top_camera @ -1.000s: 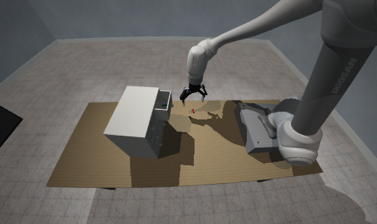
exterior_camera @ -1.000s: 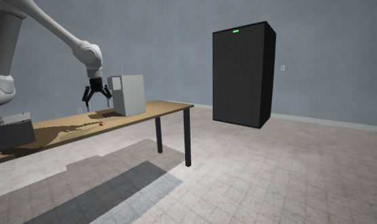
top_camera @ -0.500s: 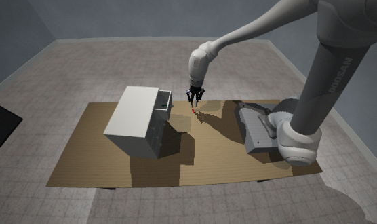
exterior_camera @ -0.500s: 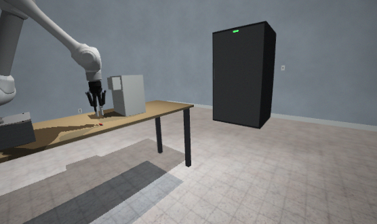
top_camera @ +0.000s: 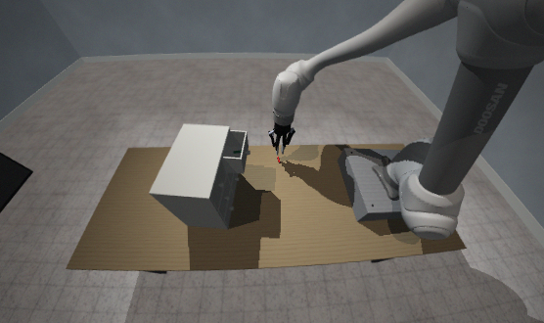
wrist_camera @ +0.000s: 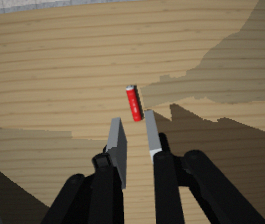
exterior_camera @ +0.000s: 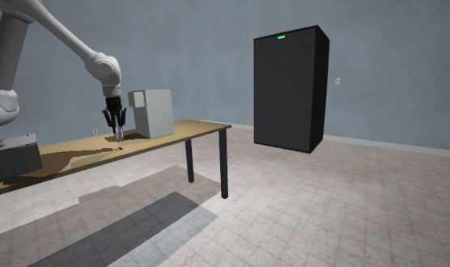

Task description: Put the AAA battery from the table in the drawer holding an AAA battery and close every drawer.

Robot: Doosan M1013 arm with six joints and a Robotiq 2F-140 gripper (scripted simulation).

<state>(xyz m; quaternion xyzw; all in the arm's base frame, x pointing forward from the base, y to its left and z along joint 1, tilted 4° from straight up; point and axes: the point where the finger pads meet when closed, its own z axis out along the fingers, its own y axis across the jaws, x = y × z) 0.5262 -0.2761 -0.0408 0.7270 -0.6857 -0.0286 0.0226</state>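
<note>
My gripper is now 100 mm above the red AAA battery. Round my hand: dark green battery 210 mm ahead, 100 mm to the left, 130 mm above.
</note>
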